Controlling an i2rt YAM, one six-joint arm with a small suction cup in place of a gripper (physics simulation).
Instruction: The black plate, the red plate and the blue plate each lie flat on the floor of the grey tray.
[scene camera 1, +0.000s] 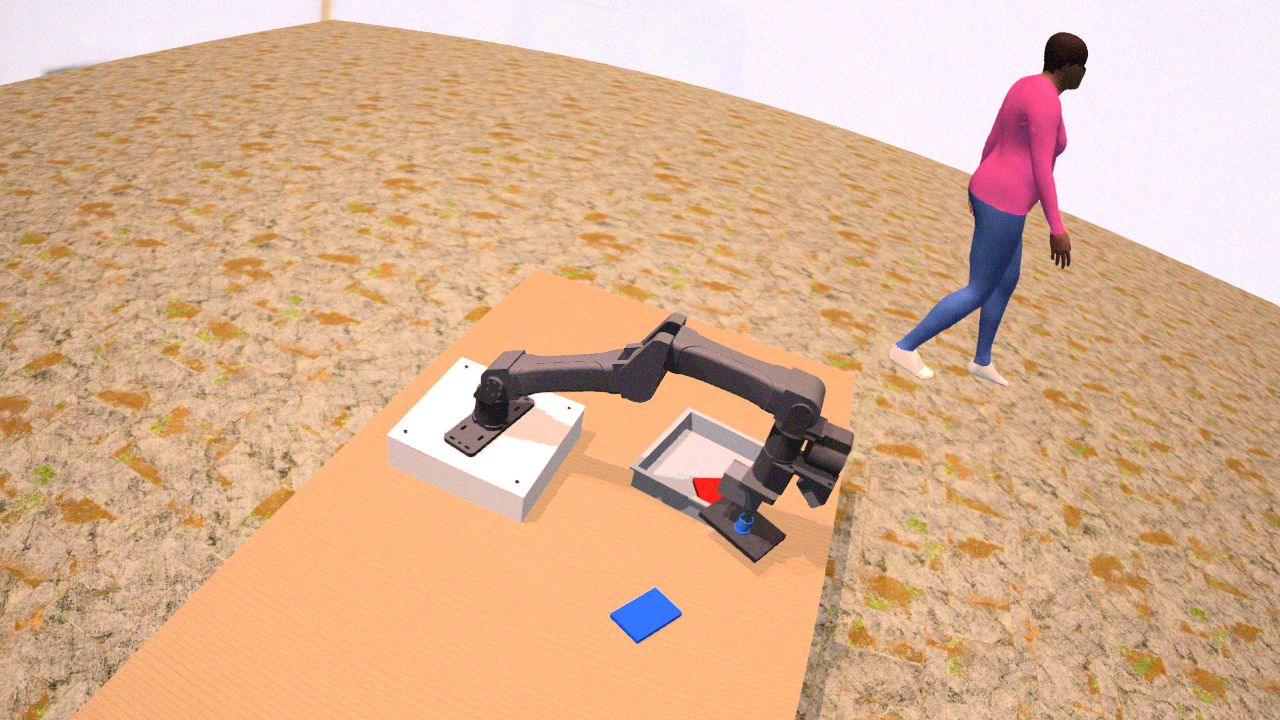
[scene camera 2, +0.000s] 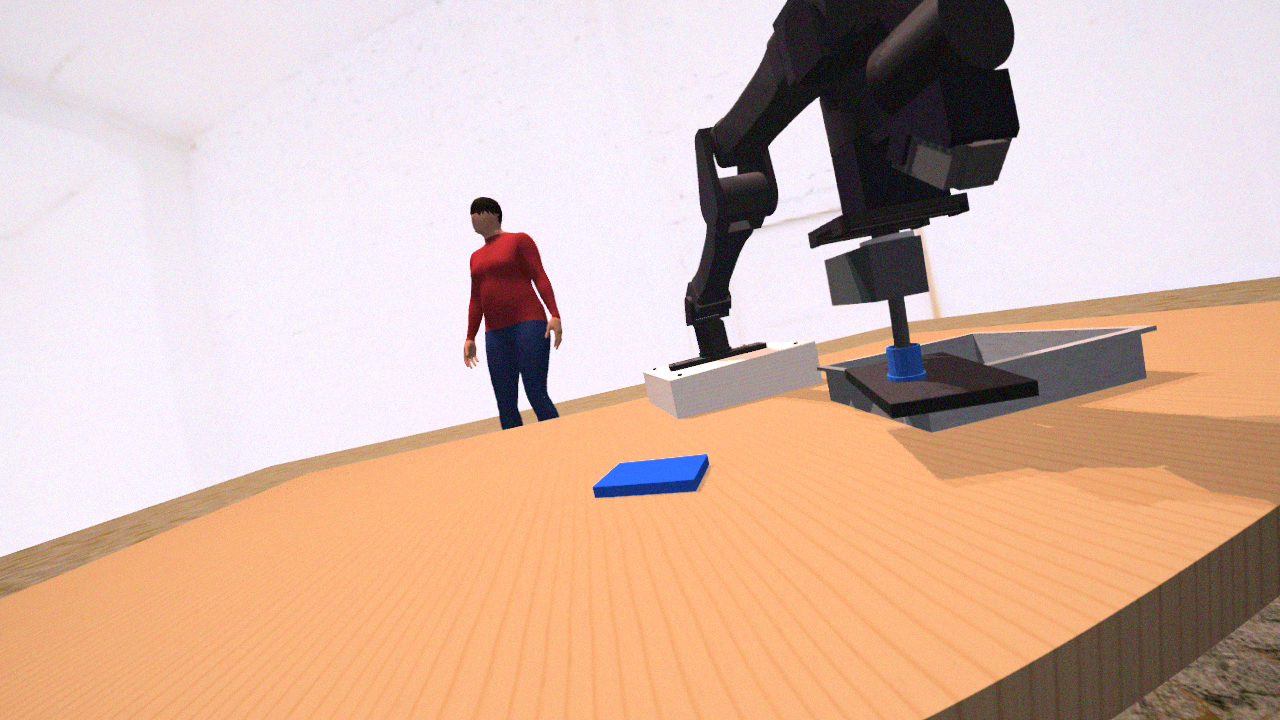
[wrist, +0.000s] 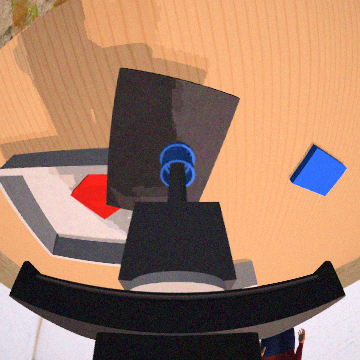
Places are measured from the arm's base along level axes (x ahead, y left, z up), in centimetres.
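Where they show: end effector, tool point: (scene camera 1: 739, 532) (scene camera 2: 908, 389) (wrist: 176, 151); arm's base, origin of the base link: (scene camera 1: 490, 422) (scene camera 2: 716, 358).
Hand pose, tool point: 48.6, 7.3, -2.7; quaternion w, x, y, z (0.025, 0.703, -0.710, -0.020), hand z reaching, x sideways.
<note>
Things, the pixels of their top centre, and the offset from my tool point, as dx, dy, dz. Level surfaces: height alone.
- black plate, middle of its top: (wrist: 160, 162) (scene camera 2: 919, 367) (scene camera 1: 744, 521) +0.0, +1.4, +1.6
- grey tray, middle of its top: (scene camera 2: 954, 350) (wrist: 78, 229) (scene camera 1: 711, 460) -12.2, +14.6, +0.2
- red plate, middle of its top: (wrist: 103, 193) (scene camera 1: 716, 495) -8.3, +10.2, -3.6
- blue plate, middle of its top: (scene camera 2: 651, 470) (scene camera 1: 646, 613) (wrist: 322, 174) -5.7, -22.6, -3.8
- table, its level: dz -4.8
My suction gripper (scene camera 1: 743, 524) (scene camera 2: 905, 365) (wrist: 177, 167) holds the black plate (scene camera 1: 761, 540) (scene camera 2: 971, 380) (wrist: 145, 120) by its top face. The black plate is raised above the table, beside and partly over the near wall of the grey tray (scene camera 1: 660, 493) (scene camera 2: 1087, 362) (wrist: 37, 215). The red plate (scene camera 1: 706, 488) (wrist: 92, 195) is inside the tray, partly hidden by the arm in scene camera 1 and by the black plate in the wrist view. The blue plate (scene camera 1: 645, 614) (scene camera 2: 651, 474) (wrist: 320, 171) lies flat on the table, outside the tray.
The arm's base stands on a white block (scene camera 1: 474, 474) (scene camera 2: 742, 385) to one side of the tray. The table (scene camera 1: 429, 608) (scene camera 2: 447, 582) ends at an edge close past the tray. A person in pink (scene camera 1: 1020, 161) and a person in red (scene camera 2: 508, 282) are beyond the table.
</note>
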